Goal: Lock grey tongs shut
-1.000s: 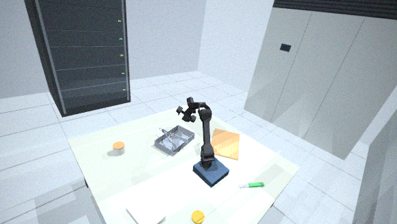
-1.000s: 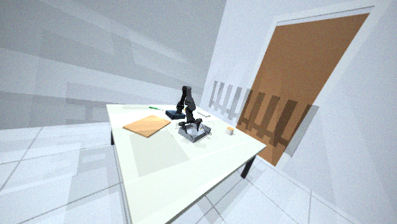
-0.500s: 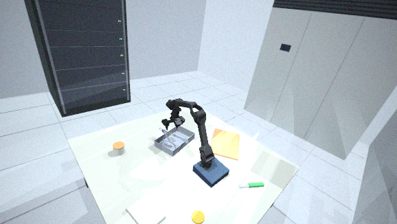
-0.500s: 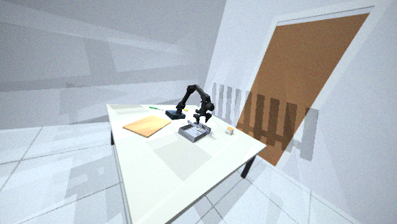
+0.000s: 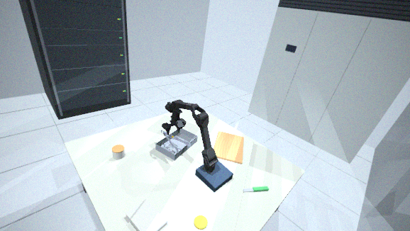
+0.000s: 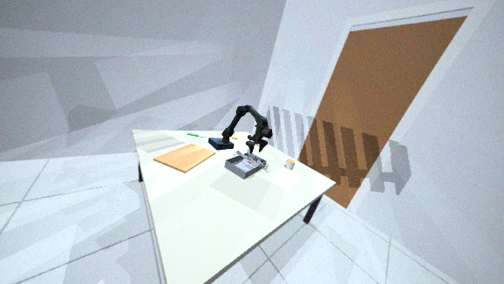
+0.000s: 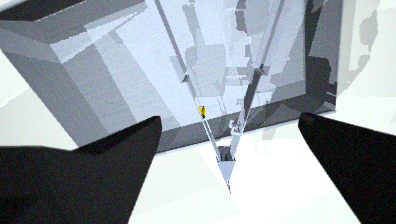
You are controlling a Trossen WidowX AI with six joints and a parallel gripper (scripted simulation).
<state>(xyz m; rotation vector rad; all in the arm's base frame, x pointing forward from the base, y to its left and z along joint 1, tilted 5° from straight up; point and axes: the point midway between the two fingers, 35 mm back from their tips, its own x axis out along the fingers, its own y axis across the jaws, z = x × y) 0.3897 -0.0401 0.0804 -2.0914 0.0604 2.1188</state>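
The grey roasting tin lies 20 mm behind my gripper tip, 40 mm to the right of it and 100 mm below it. The rest, counted from my gripper tip: wooden board (330 mm behind, 350 mm to the right, 120 mm below); cork-topped jar (170 mm ahead, 350 mm to the left, 90 mm below); white slab (340 mm behind, 510 mm to the left, 110 mm below).
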